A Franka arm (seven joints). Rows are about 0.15 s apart.
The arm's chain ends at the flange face. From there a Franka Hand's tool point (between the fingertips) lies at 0.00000 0.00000 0.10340 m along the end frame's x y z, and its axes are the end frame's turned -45 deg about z.
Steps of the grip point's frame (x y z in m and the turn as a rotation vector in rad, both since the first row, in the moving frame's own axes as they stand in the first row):
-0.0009, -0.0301, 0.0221, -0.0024, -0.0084, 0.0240
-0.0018, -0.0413, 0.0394, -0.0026, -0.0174, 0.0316
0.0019, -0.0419, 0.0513, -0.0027, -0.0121, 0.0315
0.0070, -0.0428, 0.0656, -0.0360, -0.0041, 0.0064
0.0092, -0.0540, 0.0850, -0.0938, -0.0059, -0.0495
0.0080, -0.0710, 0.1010, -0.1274, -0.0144, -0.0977
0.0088, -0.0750, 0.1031, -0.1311, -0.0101, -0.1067
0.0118, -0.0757, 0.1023, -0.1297, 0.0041, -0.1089
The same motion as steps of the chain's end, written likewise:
-0.0215, -0.0214, 0.0221, -0.0076, -0.0042, 0.0240
-0.0294, -0.0294, 0.0394, -0.0141, -0.0105, 0.0316
-0.0276, -0.0320, 0.0513, -0.0105, -0.0066, 0.0315
-0.0276, -0.0382, 0.0657, -0.0284, 0.0226, 0.0064
-0.0383, -0.0518, 0.0855, -0.0705, 0.0622, -0.0495
-0.0533, -0.0658, 0.1018, -0.1003, 0.0799, -0.0977
-0.0562, -0.0691, 0.1040, -0.0998, 0.0856, -0.1067
-0.0554, -0.0705, 0.1032, -0.0888, 0.0946, -0.1089

